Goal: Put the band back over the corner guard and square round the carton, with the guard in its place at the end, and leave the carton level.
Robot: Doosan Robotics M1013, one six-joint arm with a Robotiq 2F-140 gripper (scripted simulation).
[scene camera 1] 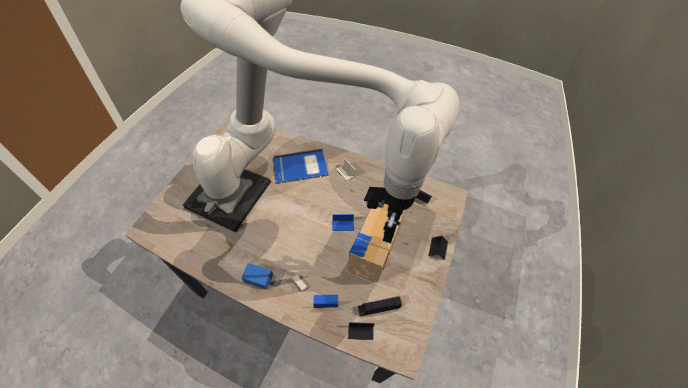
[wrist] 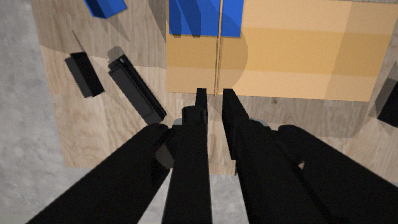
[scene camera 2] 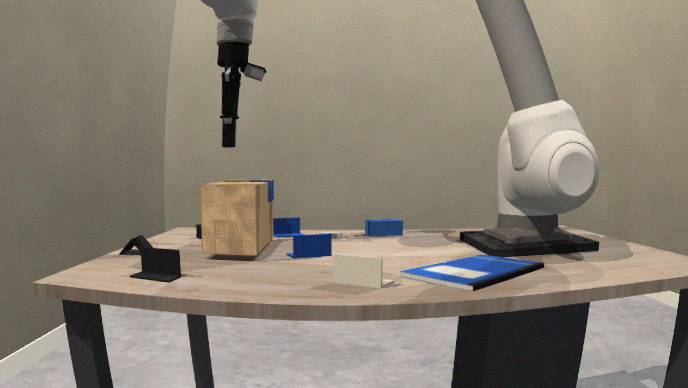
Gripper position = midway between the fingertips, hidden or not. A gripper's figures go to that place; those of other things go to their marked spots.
Labels:
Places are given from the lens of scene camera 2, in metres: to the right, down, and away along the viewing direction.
my gripper [scene camera 2: 228, 147]: -0.26, -0.11, 1.08
tan carton [scene camera 2: 235, 218]: -0.20, 0.05, 0.89
blue corner guard [scene camera 2: 316, 245]: -0.05, 0.10, 0.96

